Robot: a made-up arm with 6 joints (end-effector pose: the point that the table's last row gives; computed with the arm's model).
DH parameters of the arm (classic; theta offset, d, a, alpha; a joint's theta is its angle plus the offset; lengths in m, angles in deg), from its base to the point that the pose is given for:
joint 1: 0 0.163 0 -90
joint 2: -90 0 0.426 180
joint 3: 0 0 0 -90
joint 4: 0 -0.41 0 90
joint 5: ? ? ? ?
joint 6: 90 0 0 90
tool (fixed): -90 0 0 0
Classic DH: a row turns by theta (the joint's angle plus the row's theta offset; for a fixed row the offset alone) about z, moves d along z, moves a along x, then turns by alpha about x.
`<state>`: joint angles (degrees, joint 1 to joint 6).
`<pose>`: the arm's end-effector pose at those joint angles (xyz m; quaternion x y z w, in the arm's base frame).
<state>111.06 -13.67 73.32 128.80 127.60 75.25</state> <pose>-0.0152 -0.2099 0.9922 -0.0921 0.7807 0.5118 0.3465</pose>
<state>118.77 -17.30 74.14 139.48 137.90 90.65</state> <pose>0.0153 -0.2538 0.9773 -0.1605 0.6798 0.5965 0.3953</pose>
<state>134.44 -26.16 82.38 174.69 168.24 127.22</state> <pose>0.1299 -0.3358 0.9299 -0.2862 0.5042 0.6549 0.4848</pose>
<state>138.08 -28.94 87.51 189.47 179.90 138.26</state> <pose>0.1794 -0.3506 0.9134 -0.3113 0.5128 0.6350 0.4867</pose>
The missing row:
joint 5: 0 0.143 0 -90
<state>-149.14 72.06 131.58 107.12 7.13 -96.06</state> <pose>-0.4037 -0.2903 0.7169 -0.4951 -0.0187 -0.8359 0.2361</pose>
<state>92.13 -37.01 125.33 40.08 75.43 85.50</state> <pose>0.1344 -0.6705 0.5398 0.4068 -0.2178 -0.8691 0.1784</pose>
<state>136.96 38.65 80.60 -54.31 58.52 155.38</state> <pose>-0.4171 0.5037 0.6834 -0.0928 -0.4576 0.2731 0.8411</pose>
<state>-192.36 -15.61 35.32 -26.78 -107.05 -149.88</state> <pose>-0.1620 0.1662 0.8510 -0.2460 0.8720 0.1381 0.4000</pose>
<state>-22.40 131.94 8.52 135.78 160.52 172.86</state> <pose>0.2002 0.0283 -0.5189 -0.4169 -0.5058 -0.2282 0.7200</pose>
